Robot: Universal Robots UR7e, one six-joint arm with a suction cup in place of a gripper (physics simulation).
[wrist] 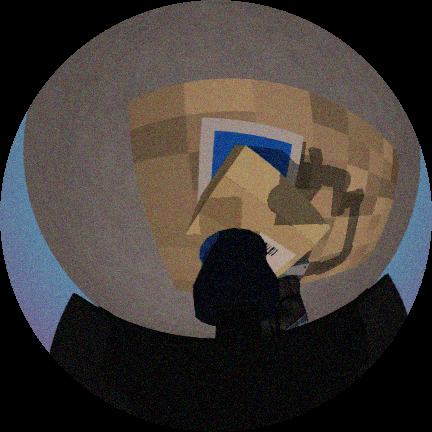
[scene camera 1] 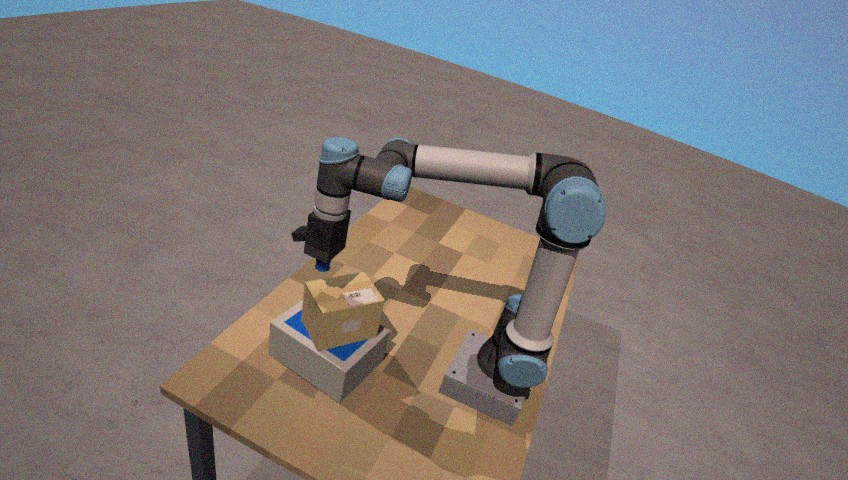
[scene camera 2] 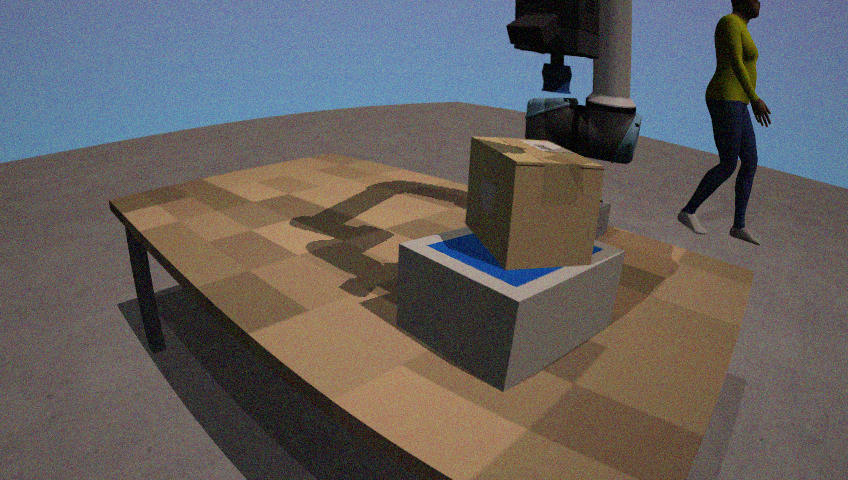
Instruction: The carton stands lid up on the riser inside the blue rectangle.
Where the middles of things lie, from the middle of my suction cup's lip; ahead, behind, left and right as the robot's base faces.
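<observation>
The brown cardboard carton (scene camera 2: 533,204) is 16 cm below my suction cup, 5 cm to the right of it and 5 cm behind it. Then there is the grey riser (scene camera 1: 337,371), which is 28 cm below my suction cup, 4 cm to the right of it and 3 cm behind it.
</observation>
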